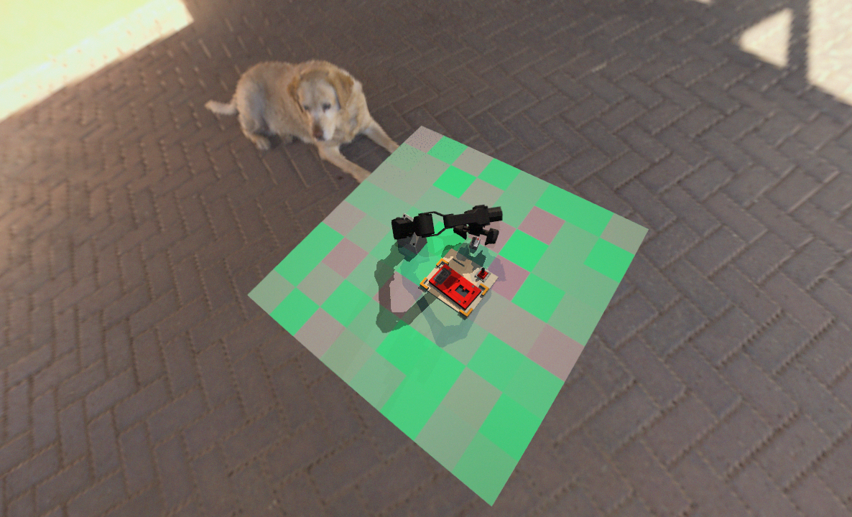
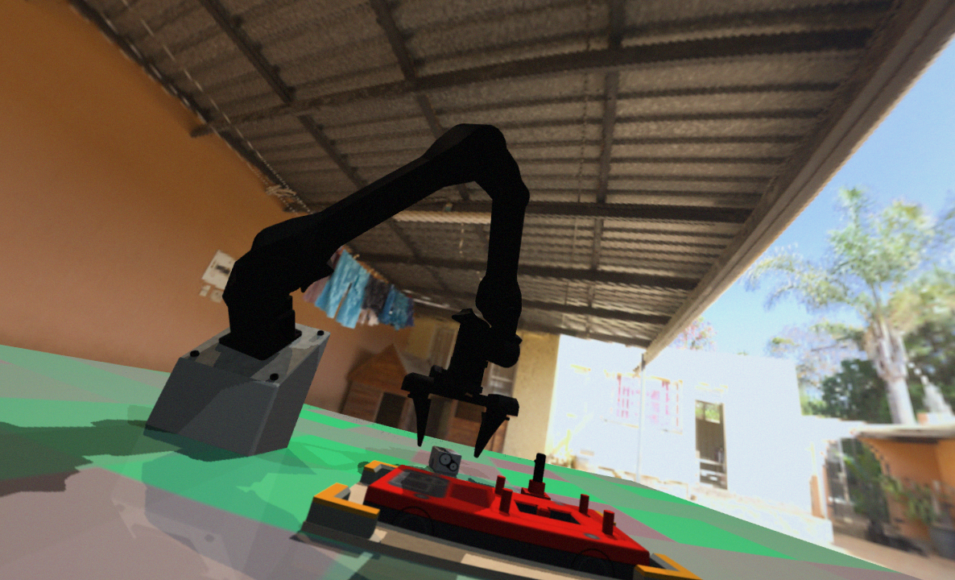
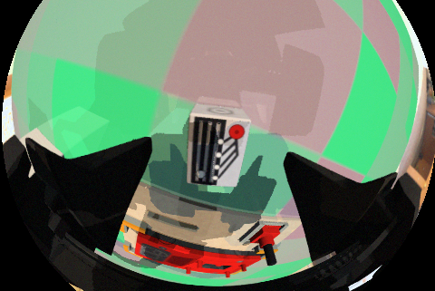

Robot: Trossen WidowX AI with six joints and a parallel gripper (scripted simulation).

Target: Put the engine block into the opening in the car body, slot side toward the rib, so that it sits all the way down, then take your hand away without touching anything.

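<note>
Now: gripper tip 120 mm short of the black post, 100 mm to the left of it and 10 mm below it. From my gripper tip the other things lie so: engine block 20 mm below, 10 mm behind.
</note>
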